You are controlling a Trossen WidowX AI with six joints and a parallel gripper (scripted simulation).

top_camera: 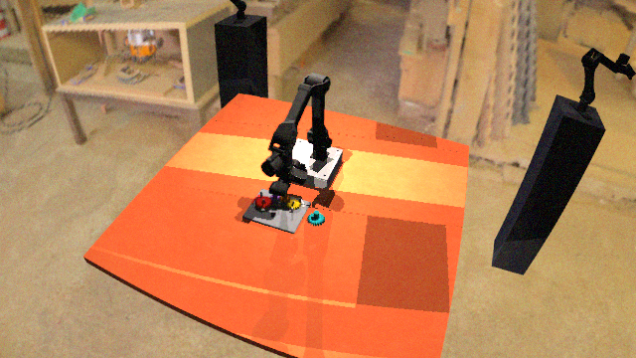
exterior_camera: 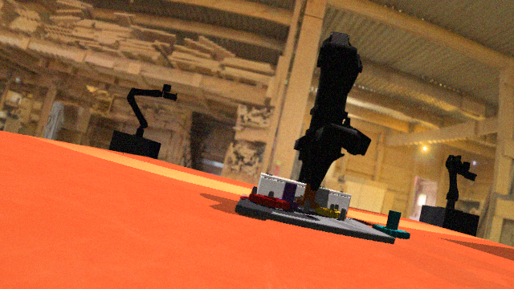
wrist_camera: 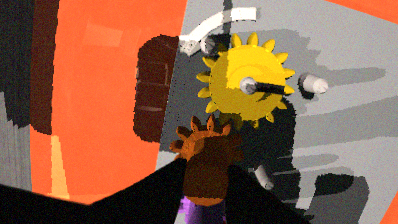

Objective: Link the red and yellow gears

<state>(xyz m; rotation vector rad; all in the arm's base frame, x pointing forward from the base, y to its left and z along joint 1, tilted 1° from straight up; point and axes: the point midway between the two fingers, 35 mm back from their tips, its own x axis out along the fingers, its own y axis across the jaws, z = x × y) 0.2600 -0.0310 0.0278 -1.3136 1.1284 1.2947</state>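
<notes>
My gripper tip is 10 mm above the orange gear. From my gripper tip the other things lie so: yellow gear (10 mm ahead, 40 mm to the left, 30 mm below); purple gear (10 mm ahead, 40 mm to the right, 20 mm below); grey board (60 mm ahead, 10 mm to the right, 40 mm below).
</notes>
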